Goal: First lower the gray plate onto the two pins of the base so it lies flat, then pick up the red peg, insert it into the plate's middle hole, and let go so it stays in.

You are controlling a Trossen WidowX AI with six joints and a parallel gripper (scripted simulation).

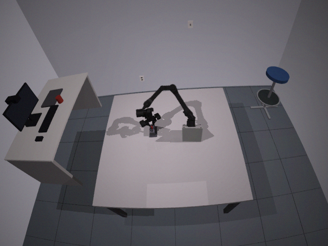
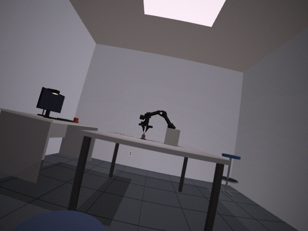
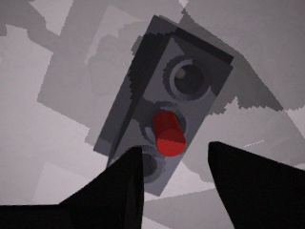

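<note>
Right now my gripper tip is 5 cm above the red peg. The rest, counted from my gripper tip: gray plate (5 cm below).
</note>
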